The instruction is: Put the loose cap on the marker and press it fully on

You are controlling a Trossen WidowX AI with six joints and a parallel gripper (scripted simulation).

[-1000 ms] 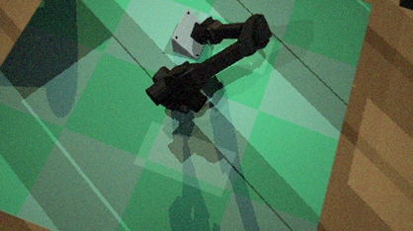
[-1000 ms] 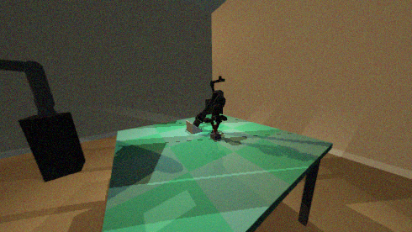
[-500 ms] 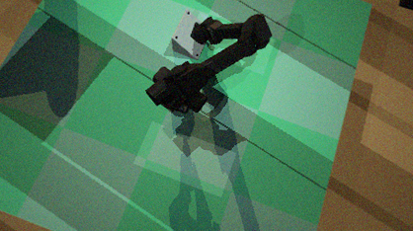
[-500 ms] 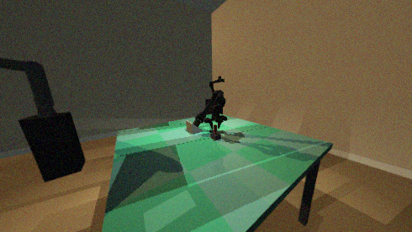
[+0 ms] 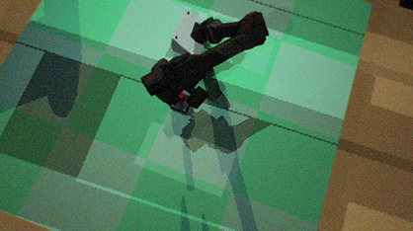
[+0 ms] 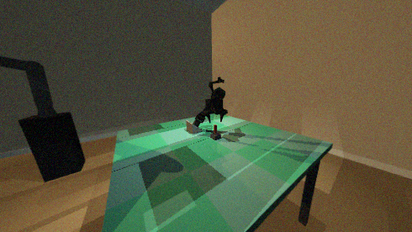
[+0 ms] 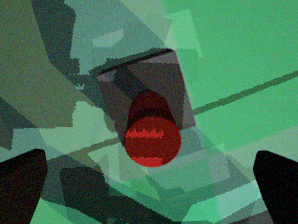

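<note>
Right now the red cap is 50 mm below my gripper tip. The rest, counted from my gripper tip: holder block (120 mm below).
</note>
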